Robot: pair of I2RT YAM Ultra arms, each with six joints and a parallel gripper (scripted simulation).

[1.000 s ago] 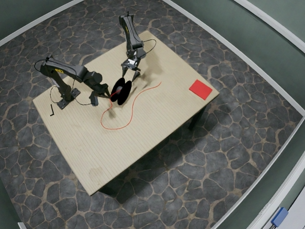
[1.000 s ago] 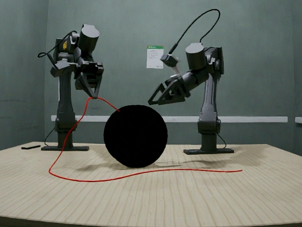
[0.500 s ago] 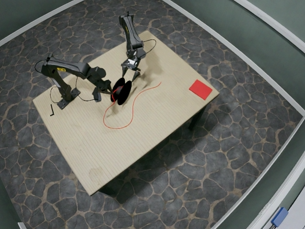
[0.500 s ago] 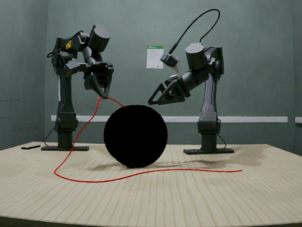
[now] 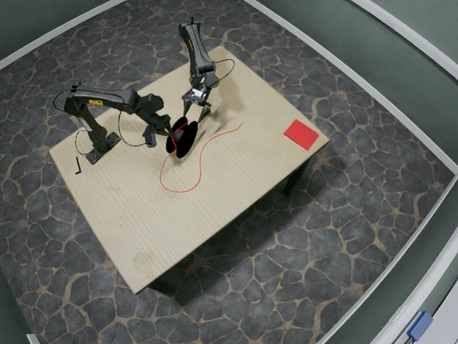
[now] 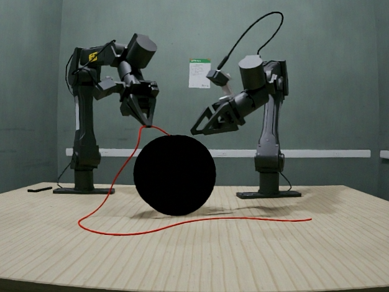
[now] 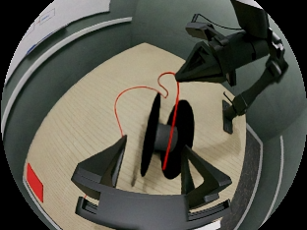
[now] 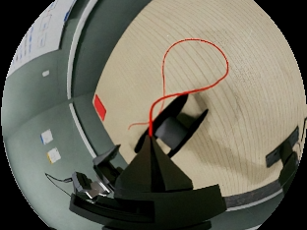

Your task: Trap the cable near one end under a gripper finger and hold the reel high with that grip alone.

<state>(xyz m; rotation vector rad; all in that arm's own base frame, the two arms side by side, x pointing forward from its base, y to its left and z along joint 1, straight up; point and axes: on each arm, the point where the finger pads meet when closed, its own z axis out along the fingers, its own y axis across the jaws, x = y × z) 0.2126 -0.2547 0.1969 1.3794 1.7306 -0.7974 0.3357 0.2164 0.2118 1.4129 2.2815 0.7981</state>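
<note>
The black reel lies 30 mm behind my right hand, 60 mm to the left of it and 120 mm below it. The rest, counted from my right hand: flat red square (260 mm ahead, 580 mm to the left, 210 mm below); small black hex key (270 mm behind, 440 mm to the right, 210 mm below).
Now: the black reel 6 cm to the right of my left hand and 10 cm below it. Round my left hand: flat red square (29 cm ahead, 46 cm to the left, 19 cm below); then small black hex key (24 cm behind, 56 cm to the right, 19 cm below).
</note>
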